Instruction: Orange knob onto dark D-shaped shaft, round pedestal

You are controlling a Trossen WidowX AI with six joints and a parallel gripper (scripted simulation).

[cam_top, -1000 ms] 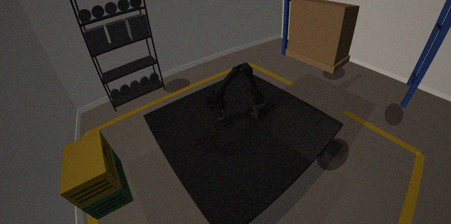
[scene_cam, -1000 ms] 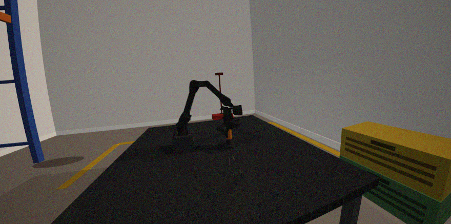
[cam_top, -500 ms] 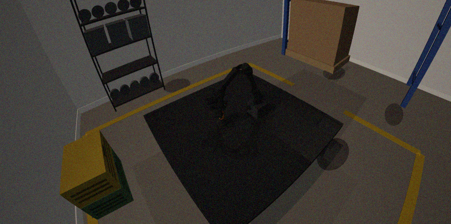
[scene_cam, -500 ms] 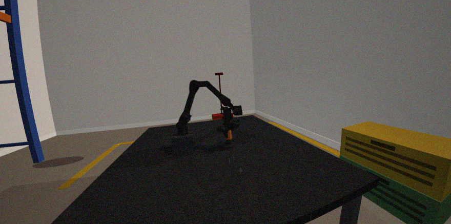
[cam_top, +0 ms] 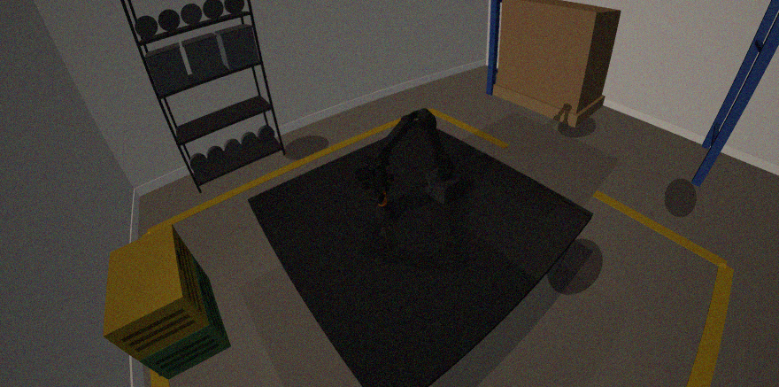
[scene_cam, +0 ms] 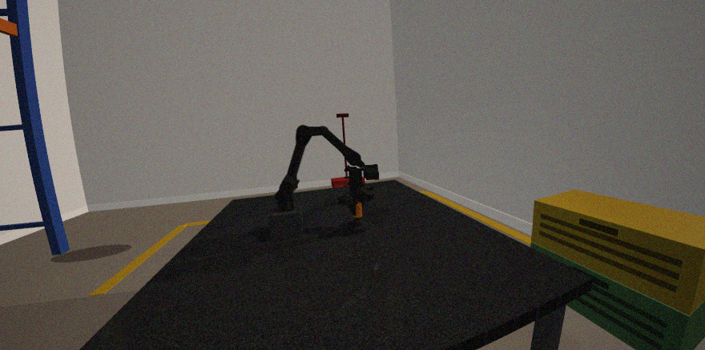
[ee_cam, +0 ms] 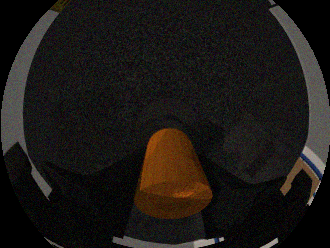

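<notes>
Right now the orange knob is 20 mm above my gripper tip. The rest, counted from my gripper tip: round pedestal 40 mm below.
</notes>
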